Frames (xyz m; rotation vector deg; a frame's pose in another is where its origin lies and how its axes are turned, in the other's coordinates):
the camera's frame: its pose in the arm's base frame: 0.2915 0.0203 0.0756 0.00 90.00 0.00
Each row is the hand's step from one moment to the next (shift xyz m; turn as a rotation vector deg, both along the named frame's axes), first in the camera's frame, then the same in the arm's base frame.
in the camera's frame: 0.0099 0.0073 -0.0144 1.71 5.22 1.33
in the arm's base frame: -0.0144 0.0073 -0.0099 1.33 5.22 -1.71
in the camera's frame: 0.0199 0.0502 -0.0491 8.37 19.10 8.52
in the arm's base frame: -0.0491 0.0502 -0.0199 8.52 19.10 -8.37
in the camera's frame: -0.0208 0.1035 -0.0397 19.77 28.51 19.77
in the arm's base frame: -0.0397 0.1035 0.0208 19.77 28.51 -19.77
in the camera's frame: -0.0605 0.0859 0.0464 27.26 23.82 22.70
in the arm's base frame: 0.0464 0.0859 0.0605 22.70 23.82 -27.26
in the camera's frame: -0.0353 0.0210 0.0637 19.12 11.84 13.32
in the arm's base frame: 0.0637 0.0210 0.0353 13.32 11.84 -19.12
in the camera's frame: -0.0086 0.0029 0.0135 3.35 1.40 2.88
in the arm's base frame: 0.0135 0.0029 0.0086 2.88 1.40 -3.35
